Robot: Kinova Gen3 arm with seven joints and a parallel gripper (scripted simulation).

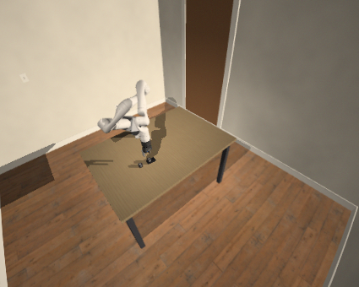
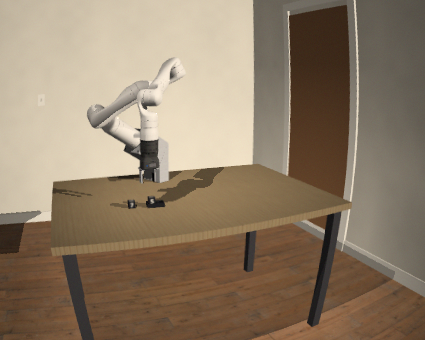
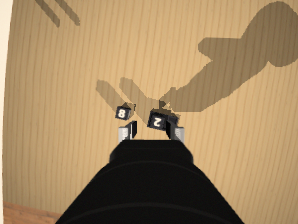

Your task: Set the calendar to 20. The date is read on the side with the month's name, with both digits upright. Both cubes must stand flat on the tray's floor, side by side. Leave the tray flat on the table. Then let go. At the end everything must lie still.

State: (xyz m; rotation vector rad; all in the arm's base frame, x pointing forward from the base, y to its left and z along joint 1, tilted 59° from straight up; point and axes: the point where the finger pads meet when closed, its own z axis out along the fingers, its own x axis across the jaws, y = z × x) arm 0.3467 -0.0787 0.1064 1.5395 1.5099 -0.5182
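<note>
Now: hand 3 cm past the dark cube, 7 cm to the left of it and 11 cm above it. From my hand the other things lie so: dark tray: 1 cm ahead, 3 cm to the left, 12 cm below.
</note>
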